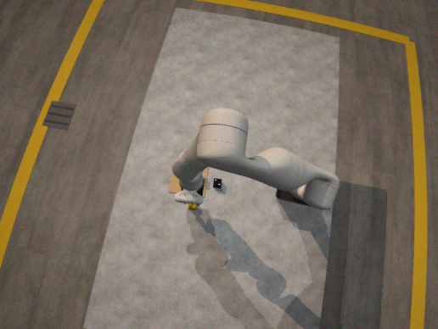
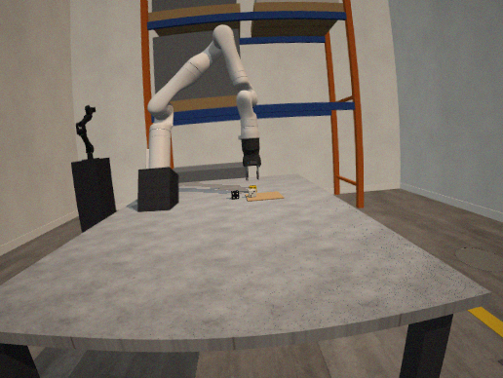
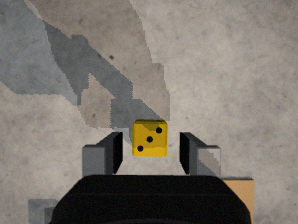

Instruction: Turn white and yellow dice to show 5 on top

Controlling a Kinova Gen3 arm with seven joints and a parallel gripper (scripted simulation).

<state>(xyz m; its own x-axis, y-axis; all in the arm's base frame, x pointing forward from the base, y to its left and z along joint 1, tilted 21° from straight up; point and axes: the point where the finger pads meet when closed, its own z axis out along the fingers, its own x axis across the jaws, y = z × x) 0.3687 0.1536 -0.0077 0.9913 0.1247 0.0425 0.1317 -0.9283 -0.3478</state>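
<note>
Now: the yellow die 6 cm below my hand. Round my hand: white die: 11 cm to the right, 6 cm below; tan mat: 4 cm ahead, 11 cm to the right, 7 cm below; black die: 7 cm behind, 11 cm to the right, 6 cm below.
</note>
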